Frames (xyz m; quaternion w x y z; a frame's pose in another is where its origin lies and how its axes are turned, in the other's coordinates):
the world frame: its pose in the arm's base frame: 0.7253 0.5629 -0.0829 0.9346 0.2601 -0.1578 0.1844
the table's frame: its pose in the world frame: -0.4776 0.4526 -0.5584 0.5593 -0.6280 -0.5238 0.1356
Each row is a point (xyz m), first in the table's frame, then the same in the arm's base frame.
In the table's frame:
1: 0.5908 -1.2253 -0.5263
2: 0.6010 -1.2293 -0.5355
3: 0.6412 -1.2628 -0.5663
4: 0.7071 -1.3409 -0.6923
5: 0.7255 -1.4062 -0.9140
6: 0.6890 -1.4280 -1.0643
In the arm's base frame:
1: -0.0353 0.2901 0.6531
2: -0.0304 0.2886 0.6664
3: -0.0252 0.2720 0.7246
4: 0.0342 0.1952 0.8546
5: 0.1838 0.0614 0.9707
6: 0.3005 -0.0387 0.9985

